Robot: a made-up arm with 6 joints.
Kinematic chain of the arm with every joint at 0, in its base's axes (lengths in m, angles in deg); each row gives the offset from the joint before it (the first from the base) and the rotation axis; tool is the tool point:
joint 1: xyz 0 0 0.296 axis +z
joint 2: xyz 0 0 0 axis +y
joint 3: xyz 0 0 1.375 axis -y
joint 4: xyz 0 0 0 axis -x
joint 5: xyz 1.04 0 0 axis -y
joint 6: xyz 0 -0.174 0 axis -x
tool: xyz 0 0 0
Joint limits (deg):
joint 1: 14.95..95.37
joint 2: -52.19..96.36
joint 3: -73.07..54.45
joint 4: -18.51..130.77
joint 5: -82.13..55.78
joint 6: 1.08..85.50
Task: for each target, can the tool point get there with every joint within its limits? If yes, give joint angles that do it. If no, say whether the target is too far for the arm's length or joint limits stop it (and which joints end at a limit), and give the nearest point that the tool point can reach.
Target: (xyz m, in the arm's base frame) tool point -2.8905 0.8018 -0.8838
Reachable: no: too far | nearest point -0.2137 1.0594 -0.8632 | short by 2.689 m
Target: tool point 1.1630 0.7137 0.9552
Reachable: yes | joints 31.47 21.77 -23.59 90.51 8.39 7.86
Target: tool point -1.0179 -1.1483 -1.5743
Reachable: no: joint limits stop it (at a limit: joint 1, joint 2, joint 4) | nearest point -0.1611 0.4995 -0.4641 | short by 2.164 m
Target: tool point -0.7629 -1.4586 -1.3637
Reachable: no: joint limits stop it (at a limit: joint 1, joint 2) | nearest point 0.5065 -0.0448 -0.3965 | short by 2.132 m
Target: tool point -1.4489 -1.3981 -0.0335
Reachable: no: joint limits stop it (at a limit: joint 1, joint 2, joint 3, joint 4) | nearest point -0.0872 -0.1941 0.7167 | short by 1.966 m
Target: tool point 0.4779 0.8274 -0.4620
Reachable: yes | joints 66.49 81.32 -39.15 51.57 28.90 62.78
